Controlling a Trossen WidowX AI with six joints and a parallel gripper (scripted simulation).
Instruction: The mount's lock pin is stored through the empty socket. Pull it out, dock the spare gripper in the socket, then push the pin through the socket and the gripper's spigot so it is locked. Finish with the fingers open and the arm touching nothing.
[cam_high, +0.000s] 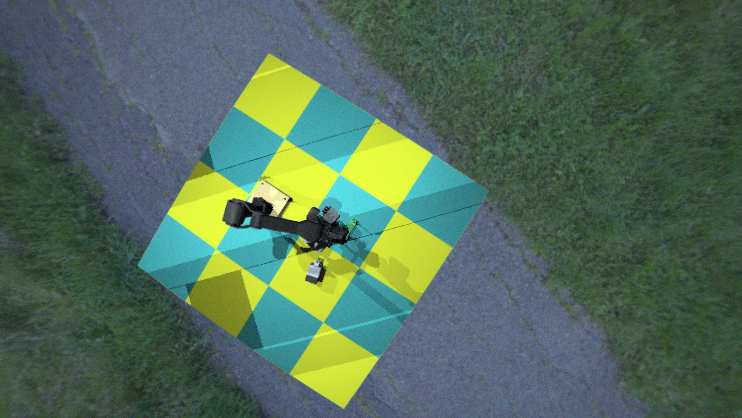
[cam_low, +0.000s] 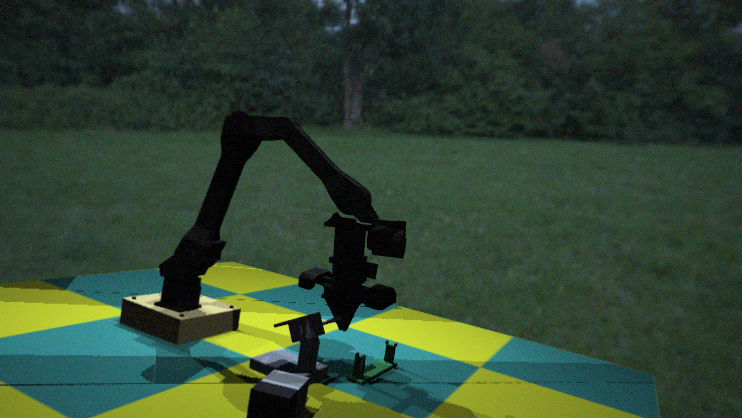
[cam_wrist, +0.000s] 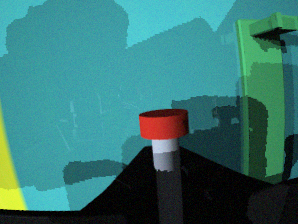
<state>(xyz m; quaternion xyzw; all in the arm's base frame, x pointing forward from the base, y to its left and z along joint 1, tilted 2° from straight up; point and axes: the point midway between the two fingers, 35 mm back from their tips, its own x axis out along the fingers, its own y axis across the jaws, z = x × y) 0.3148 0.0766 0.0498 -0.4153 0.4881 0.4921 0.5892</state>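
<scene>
My gripper tip is now 80 mm short of the green cradle, 20 mm to the left of it and 30 mm above it. Round my gripper tip: socket: 30 mm behind, 120 mm to the right; spare gripper: 20 mm ahead, 250 mm to the right, 30 mm below.
</scene>
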